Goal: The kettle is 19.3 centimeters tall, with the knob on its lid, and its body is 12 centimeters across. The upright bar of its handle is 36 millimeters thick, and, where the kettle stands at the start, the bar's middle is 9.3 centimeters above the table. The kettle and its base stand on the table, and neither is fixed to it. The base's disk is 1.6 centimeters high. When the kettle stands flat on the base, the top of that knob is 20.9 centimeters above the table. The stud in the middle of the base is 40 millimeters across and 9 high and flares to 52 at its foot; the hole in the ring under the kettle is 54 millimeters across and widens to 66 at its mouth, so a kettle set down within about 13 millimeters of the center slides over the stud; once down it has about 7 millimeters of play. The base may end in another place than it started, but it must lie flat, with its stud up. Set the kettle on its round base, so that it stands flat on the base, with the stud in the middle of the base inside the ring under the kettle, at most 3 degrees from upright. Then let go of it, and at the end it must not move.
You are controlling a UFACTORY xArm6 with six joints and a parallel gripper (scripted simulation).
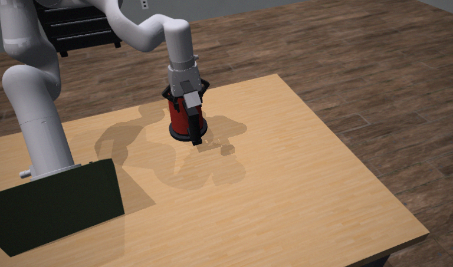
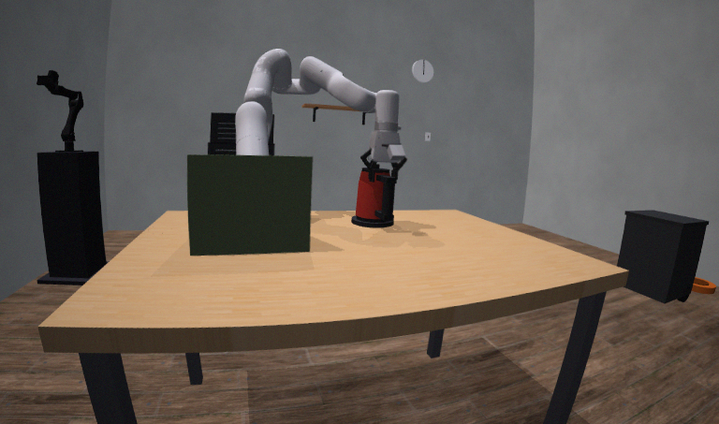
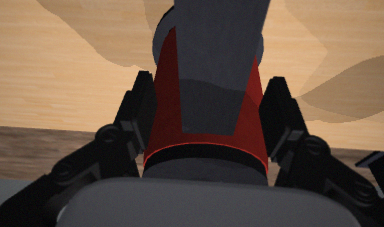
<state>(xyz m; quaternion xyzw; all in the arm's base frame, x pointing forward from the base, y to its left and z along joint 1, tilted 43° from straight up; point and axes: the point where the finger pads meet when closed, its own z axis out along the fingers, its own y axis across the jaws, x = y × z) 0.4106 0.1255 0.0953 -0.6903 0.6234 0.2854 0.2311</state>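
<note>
Now: hand 3 cm to the right of the red kettle and 6 cm above it. Round my hand: round black base (7 cm to the left, 16 cm below).
</note>
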